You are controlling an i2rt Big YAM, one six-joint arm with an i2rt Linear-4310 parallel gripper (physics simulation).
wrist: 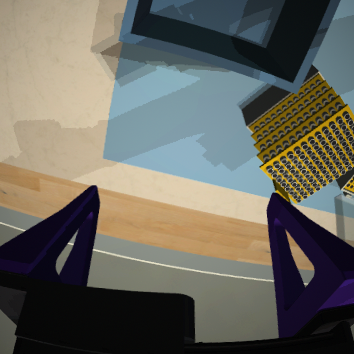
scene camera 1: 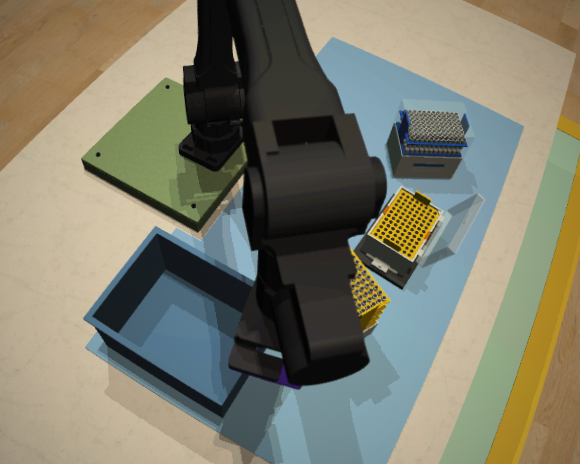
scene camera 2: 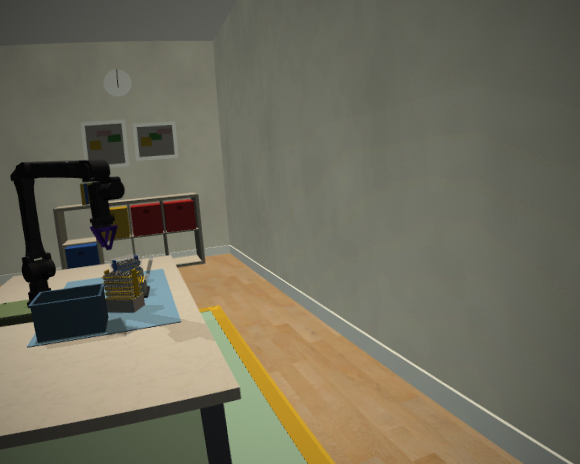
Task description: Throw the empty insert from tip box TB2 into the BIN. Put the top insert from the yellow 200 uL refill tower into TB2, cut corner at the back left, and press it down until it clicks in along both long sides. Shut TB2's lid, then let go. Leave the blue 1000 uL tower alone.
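My gripper [scene camera 2: 107, 246] [wrist: 184, 197] is open and empty, high above the table; in scene camera 1 the arm mostly hides it. Tip box TB2 [scene camera 1: 389, 253] stands with its clear lid [scene camera 1: 468, 225] swung open; its yellow empty insert [scene camera 1: 406, 222] sits in it, showing dark holes. The yellow 200 uL tower [scene camera 1: 371, 296] [scene camera 2: 120, 287] [wrist: 311, 156] is a stack of tip-filled inserts, partly hidden by the arm in scene camera 1. In the wrist view it stands ahead and to the right of the fingers. The BIN [scene camera 1: 195, 274] [scene camera 2: 70, 317] is a dark blue open box beside the tower.
The blue 1000 uL tower [scene camera 1: 434, 129] [scene camera 2: 127, 263] stands beyond TB2. All stand on a light blue mat [scene camera 1: 350, 75] [scene camera 2: 167, 302]. The arm's base is on a green plate [scene camera 1: 142, 145]. A shelf unit [scene camera 2: 200, 230] is against the back wall.
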